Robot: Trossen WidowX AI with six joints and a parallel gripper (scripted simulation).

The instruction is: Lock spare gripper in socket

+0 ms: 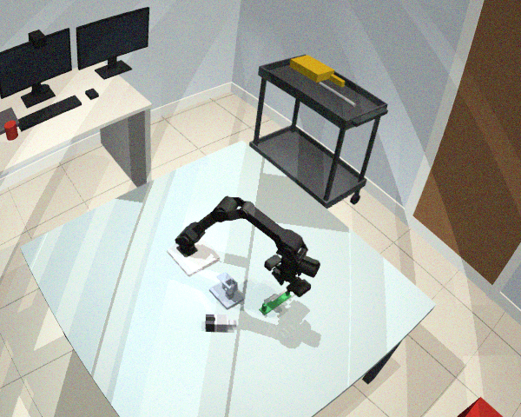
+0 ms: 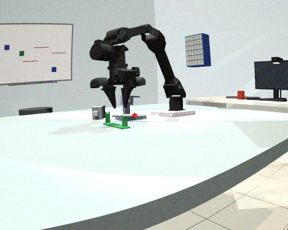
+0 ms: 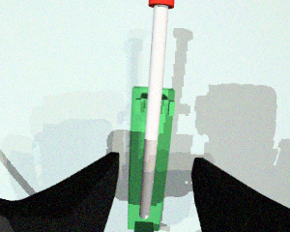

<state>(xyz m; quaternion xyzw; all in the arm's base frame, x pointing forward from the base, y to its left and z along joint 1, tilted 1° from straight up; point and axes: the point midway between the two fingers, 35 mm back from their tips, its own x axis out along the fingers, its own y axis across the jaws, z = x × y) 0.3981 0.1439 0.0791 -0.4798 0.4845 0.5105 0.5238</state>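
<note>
The green cradle is 4 cm to the right of my gripper tip and 4 cm below it. Round my gripper tip: grey mount 14 cm behind, 16 cm to the right, 1 cm below; spare gripper 4 cm behind, 27 cm to the right, 4 cm below.
</note>
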